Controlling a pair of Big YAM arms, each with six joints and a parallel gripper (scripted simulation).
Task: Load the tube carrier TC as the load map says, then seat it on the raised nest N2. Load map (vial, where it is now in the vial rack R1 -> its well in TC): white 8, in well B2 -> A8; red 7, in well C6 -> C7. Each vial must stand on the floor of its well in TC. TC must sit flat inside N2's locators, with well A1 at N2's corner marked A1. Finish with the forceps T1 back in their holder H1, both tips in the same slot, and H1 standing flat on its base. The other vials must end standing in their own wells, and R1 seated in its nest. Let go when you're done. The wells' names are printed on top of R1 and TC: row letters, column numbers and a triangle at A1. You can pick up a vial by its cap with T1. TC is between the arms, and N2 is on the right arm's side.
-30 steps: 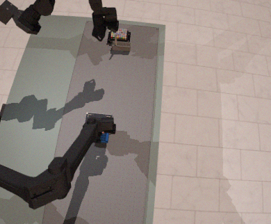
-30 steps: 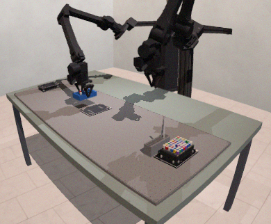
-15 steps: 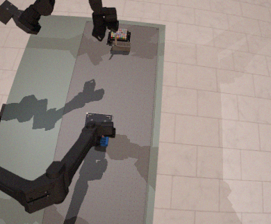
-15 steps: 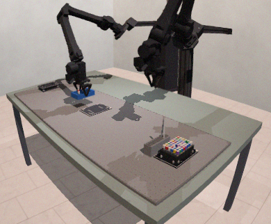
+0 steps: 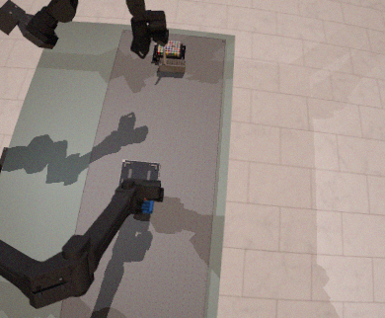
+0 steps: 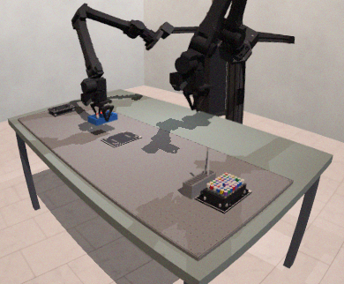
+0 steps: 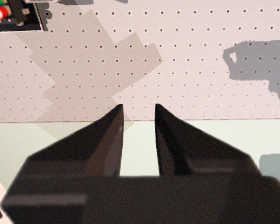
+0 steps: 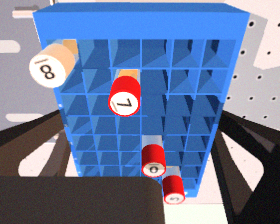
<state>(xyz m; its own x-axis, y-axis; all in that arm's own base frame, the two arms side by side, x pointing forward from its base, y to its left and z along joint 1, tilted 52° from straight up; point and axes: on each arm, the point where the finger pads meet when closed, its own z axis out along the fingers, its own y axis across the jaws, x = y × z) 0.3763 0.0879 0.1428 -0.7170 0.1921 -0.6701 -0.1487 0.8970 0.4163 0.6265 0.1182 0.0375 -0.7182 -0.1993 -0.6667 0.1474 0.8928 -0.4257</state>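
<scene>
My right hand is 80 mm short of the raised nest, 550 mm to the left of it and 60 mm above it. Also, from my right hand: holder 40 mm behind, 690 mm to the left, 70 mm below; then tube carrier right at my right hand.
</scene>
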